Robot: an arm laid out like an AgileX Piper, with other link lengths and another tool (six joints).
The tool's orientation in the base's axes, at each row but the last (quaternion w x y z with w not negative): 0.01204 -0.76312 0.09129 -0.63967; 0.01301 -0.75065 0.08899 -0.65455; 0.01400 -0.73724 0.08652 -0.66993; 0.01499 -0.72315 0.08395 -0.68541
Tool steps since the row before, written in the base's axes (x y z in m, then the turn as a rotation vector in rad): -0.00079 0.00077 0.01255 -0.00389 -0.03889 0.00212; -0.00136 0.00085 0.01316 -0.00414 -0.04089 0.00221; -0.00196 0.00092 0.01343 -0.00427 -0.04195 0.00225; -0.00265 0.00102 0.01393 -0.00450 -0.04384 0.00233
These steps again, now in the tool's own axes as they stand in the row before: 0.01198 -0.00236 -0.00312 0.00744 0.03843 -0.00036; 0.01260 -0.00247 -0.00330 0.00780 0.04041 -0.00043; 0.01293 -0.00253 -0.00340 0.00798 0.04146 -0.00046; 0.01351 -0.00264 -0.00356 0.00832 0.04334 -0.00052
